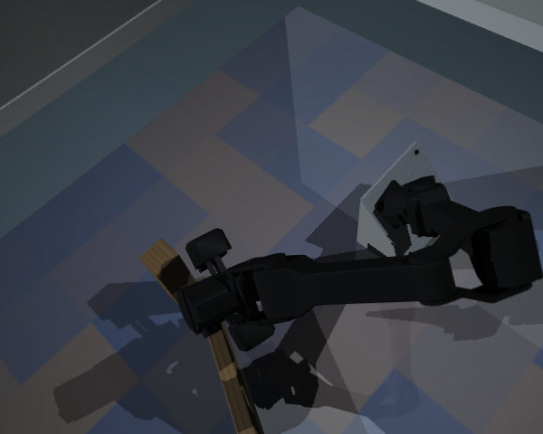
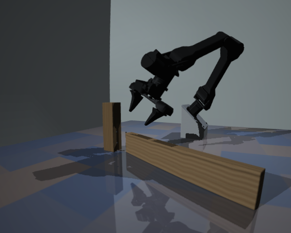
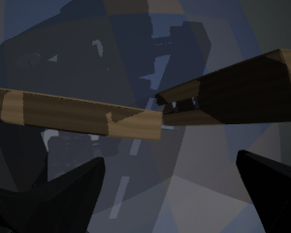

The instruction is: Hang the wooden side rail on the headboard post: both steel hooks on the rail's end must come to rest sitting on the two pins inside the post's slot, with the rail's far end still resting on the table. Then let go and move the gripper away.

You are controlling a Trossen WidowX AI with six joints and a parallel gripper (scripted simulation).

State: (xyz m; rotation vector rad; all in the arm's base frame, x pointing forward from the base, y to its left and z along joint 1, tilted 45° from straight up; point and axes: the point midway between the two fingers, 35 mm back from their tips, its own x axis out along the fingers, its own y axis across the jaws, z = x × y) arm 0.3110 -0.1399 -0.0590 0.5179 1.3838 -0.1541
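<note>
The wooden headboard post is 1 cm ahead of my gripper tip, 10 cm to the right of it and 4 cm below it.
</note>
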